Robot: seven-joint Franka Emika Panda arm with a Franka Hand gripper.
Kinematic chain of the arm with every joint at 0, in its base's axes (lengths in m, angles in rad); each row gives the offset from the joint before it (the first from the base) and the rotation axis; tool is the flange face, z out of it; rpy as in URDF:
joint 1: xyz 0 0 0.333 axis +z
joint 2: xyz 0 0 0 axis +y
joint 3: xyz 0 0 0.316 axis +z
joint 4: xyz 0.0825 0 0 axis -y
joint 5: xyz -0.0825 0 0.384 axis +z
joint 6: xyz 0 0 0 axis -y
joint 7: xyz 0.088 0 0 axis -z
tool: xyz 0 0 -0.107 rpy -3.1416 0 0
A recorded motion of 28 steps. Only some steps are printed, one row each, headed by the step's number.
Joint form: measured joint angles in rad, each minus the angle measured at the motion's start. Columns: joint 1, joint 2, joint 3, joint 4, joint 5, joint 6, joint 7.
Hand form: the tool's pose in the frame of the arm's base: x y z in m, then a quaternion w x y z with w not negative. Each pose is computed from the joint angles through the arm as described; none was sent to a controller.
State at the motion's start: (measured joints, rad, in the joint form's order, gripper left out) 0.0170 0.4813 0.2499 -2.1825 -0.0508 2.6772 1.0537
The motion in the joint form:
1: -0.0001 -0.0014 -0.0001 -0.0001 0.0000 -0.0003 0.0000
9: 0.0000 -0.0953 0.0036 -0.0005 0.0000 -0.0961 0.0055
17: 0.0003 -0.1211 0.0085 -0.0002 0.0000 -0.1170 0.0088
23: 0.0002 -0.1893 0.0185 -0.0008 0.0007 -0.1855 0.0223
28: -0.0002 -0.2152 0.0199 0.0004 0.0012 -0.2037 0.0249
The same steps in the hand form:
1: 0.5402 0.1522 0.1751 0.04524 -0.92560 0.37546 0.01553
9: 0.5426 0.1523 0.2176 0.03426 -0.92713 0.37303 0.01042
17: 0.5426 0.1546 0.2301 0.03359 -0.92775 0.37161 0.00703
23: 0.5400 0.1582 0.2612 0.02646 -0.92782 0.37208 0.00340
28: 0.5401 0.1583 0.2742 0.02631 -0.92762 0.37259 -0.00180

